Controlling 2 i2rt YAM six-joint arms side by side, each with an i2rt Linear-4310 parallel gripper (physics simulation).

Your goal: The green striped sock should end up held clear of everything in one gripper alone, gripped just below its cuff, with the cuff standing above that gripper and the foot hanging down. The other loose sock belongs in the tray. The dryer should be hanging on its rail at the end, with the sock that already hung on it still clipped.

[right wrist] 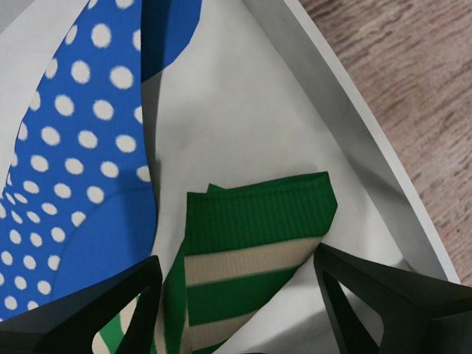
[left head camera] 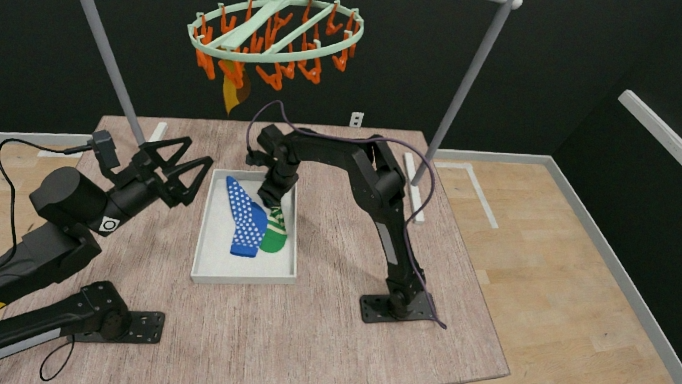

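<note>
The green striped sock (left head camera: pixel 275 234) (right wrist: pixel 250 220) lies in the tray (left head camera: pixel 243 279) (right wrist: pixel 370 127); in the right wrist view its dark green cuff lies just beyond the fingertips. My right gripper (left head camera: pixel 272 206) (right wrist: pixel 236 260) is open, low over the tray, with its fingers on either side of the sock just below the cuff. A blue sock with white dots (left head camera: pixel 245 220) (right wrist: pixel 75 145) lies in the tray beside the green one. My left gripper (left head camera: pixel 201 148) is open and empty above the tray's left side. The round dryer (left head camera: pixel 277 57) hangs above the back of the table with a yellow and brown sock (left head camera: pixel 230 95) clipped on it.
Grey posts (left head camera: pixel 112 70) (left head camera: pixel 462 95) stand at the left and right behind the arms. Orange clips (left head camera: pixel 311 74) hang from the dryer's ring. The right arm (left head camera: pixel 375 185) reaches across the table from its base plate. The tray's wall rises close beside the right gripper.
</note>
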